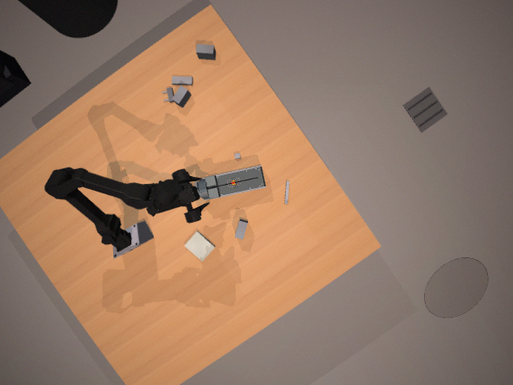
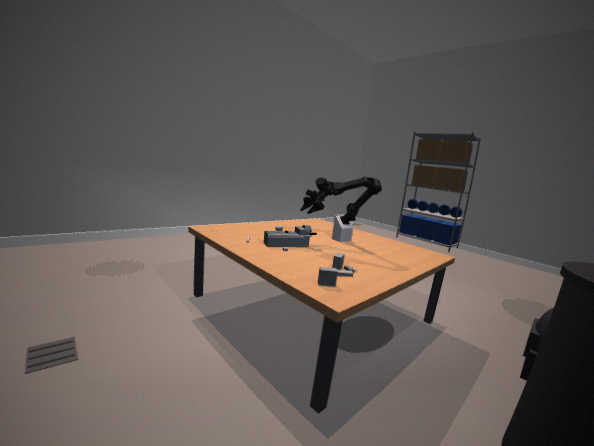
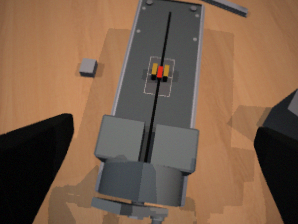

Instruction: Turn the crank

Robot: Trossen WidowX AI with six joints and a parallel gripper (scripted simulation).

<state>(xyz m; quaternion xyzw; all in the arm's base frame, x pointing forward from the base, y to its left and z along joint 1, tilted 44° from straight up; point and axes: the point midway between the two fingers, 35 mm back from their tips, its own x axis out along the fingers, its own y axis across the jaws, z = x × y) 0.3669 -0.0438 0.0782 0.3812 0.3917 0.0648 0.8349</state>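
The red pointer lies 120 mm below my gripper tip, 100 mm ahead of it and 20 mm to the right of it. Also, from my gripper tip: white square plate (190 mm below, 180 mm to the right, 170 mm behind); then small grey cube (200 mm below, 160 mm ahead, 80 mm to the left); then dark crank handle (140 mm below, 80 mm behind, 10 mm to the left).
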